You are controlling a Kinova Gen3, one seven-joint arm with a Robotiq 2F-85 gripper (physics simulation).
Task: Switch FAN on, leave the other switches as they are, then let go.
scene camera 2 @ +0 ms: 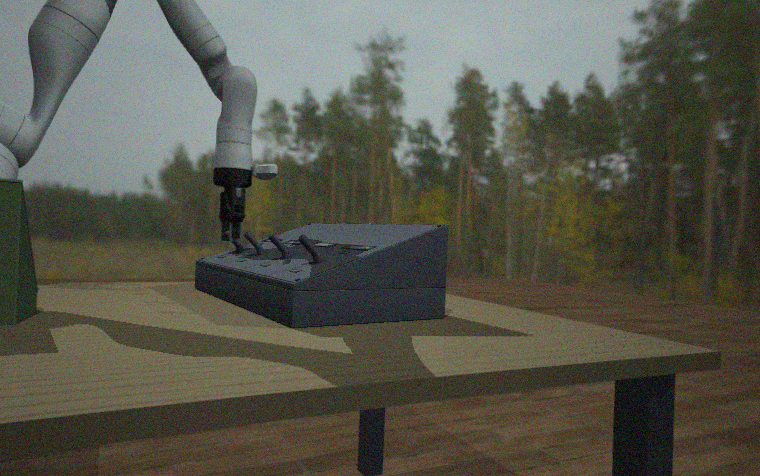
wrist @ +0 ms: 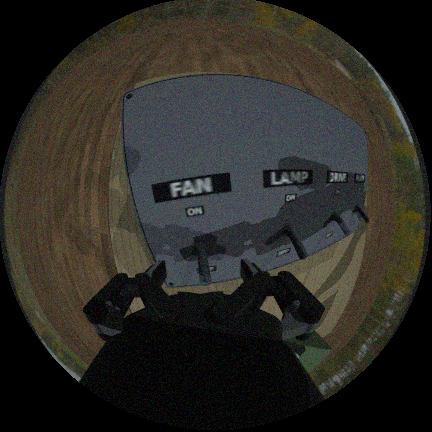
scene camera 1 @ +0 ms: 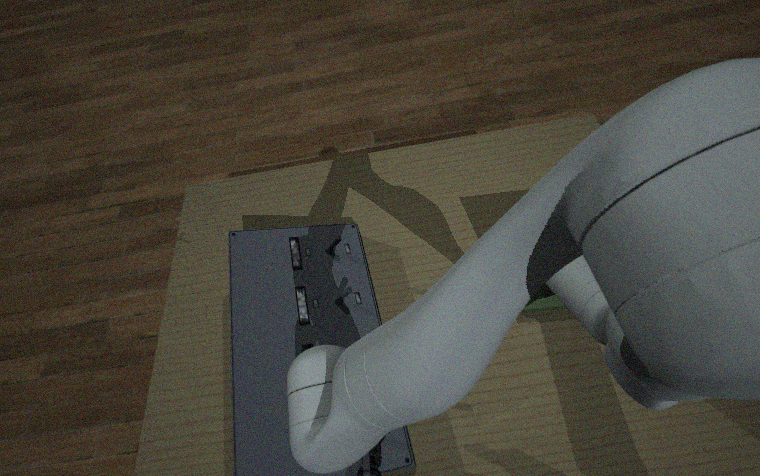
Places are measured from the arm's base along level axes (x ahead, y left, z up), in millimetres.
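Pixels of known places: gripper, between the fingertips: (scene camera 2: 230, 241) (wrist: 202, 268); arm's base, origin of its link: (scene camera 1: 565, 269).
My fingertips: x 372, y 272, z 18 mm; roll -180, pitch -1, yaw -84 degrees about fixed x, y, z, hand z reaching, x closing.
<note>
Ahead of a thing's pixels: the offset from my fingertips to its top centre. Level surfaces: height alone.
The FAN lever {6 mm ahead, 0 mm left, 22 mm up} (wrist: 203, 262) (scene camera 2: 239, 246) leans toward the panel's low edge, away from its ON plate {4 mm down} (wrist: 195, 211), under the FAN label {87 mm ahead, 18 mm left, 8 mm up} (wrist: 191, 187). My gripper (wrist: 202, 268) (scene camera 2: 231, 238) is open and empty, with its fingers apart on either side of the FAN lever in the wrist view. The LAMP lever {33 mm ahead, 117 mm right, 22 mm up} (wrist: 296, 244) (scene camera 2: 253, 243), the DRIVE lever {60 mm ahead, 234 mm right, 22 mm up} (wrist: 341, 224) (scene camera 2: 278, 246) and the PUMP lever {86 mm ahead, 351 mm right, 22 mm up} (wrist: 361, 215) (scene camera 2: 309, 248) also lean toward the low edge. In scene camera 1, the arm hides the FAN lever.
The sloped grey switch box (scene camera 1: 258, 336) (scene camera 2: 370, 307) (wrist: 225, 120) stands on the wooden table {104 mm down} (scene camera 1: 168, 336) (scene camera 2: 224, 381). The LAMP lever stands beside the gripper's right finger in the wrist view. A green pedestal (scene camera 2: 14, 252) stands at the left in scene camera 2.
</note>
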